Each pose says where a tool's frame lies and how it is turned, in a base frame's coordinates. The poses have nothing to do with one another.
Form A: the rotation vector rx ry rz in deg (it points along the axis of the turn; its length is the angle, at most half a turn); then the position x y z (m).
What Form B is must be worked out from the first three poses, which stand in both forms.
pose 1, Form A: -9.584, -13.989, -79.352, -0.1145, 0.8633, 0.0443
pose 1, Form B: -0.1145, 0.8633, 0.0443; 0.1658, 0.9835, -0.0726; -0.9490, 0.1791, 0.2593; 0.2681, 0.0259, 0.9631
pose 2, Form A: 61.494, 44.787, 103.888, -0.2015, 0.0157, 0.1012
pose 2, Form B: -0.2015, 0.0157, 0.1012; -0.2552, -0.3590, 0.8978; 0.8992, -0.4294, 0.0840; 0.3553, 0.8287, 0.4324
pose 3, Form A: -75.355, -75.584, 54.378, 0.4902, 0.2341, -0.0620
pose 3, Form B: 0.4902, 0.2341, -0.0620; 0.0956, 0.2001, -0.9751; 0.9881, 0.0992, 0.1172; 0.1202, -0.9747, -0.1883
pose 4, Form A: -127.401, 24.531, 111.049, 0.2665, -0.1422, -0.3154
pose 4, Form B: 0.2665, -0.1422, -0.3154; 0.1188, -0.3172, -0.9409; -0.1087, -0.9461, 0.3052; -0.9870, 0.0660, -0.1469
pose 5, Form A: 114.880, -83.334, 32.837, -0.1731, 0.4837, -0.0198
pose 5, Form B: -0.1731, 0.4837, -0.0198; 0.3097, -0.9508, 0.0020; -0.6966, -0.2283, -0.6802; 0.6472, 0.2093, -0.7330
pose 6, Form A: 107.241, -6.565, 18.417, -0.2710, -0.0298, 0.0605
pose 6, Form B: -0.2710, -0.0298, 0.0605; 0.9574, -0.2383, 0.1634; 0.0812, -0.3209, -0.9436; 0.2773, 0.9166, -0.2879
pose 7, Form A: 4.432, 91.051, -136.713, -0.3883, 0.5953, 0.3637
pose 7, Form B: -0.3883, 0.5953, 0.3637; -0.9613, 0.2542, 0.1057; -0.1956, -0.3601, -0.9122; -0.1938, -0.8976, 0.3959
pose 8, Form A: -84.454, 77.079, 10.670, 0.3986, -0.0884, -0.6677
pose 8, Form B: 0.3986, -0.0884, -0.6677; 0.3480, -0.7853, 0.5121; -0.6166, 0.2197, 0.7560; -0.7062, -0.5788, -0.4078
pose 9, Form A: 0.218, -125.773, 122.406, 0.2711, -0.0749, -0.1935
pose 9, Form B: 0.2711, -0.0749, -0.1935; -0.9969, -0.0564, -0.0544; 0.0529, 0.0286, -0.9982; 0.0579, -0.9980, -0.0256
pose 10, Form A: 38.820, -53.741, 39.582, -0.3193, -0.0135, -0.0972
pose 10, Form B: -0.3193, -0.0135, -0.0972; 0.4182, -0.7724, -0.4781; 0.2274, 0.5985, -0.7681; 0.8794, 0.2125, 0.4260
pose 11, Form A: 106.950, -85.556, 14.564, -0.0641, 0.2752, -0.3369
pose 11, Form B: -0.0641, 0.2752, -0.3369; 0.3091, -0.9104, -0.2749; -0.7682, -0.0686, -0.6366; 0.5607, 0.4080, -0.7206
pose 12, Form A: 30.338, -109.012, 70.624, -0.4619, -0.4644, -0.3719
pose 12, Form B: -0.4619, -0.4644, -0.3719; -0.5996, -0.6984, -0.3908; 0.0712, 0.4398, -0.8953; 0.7971, -0.5647, -0.2140
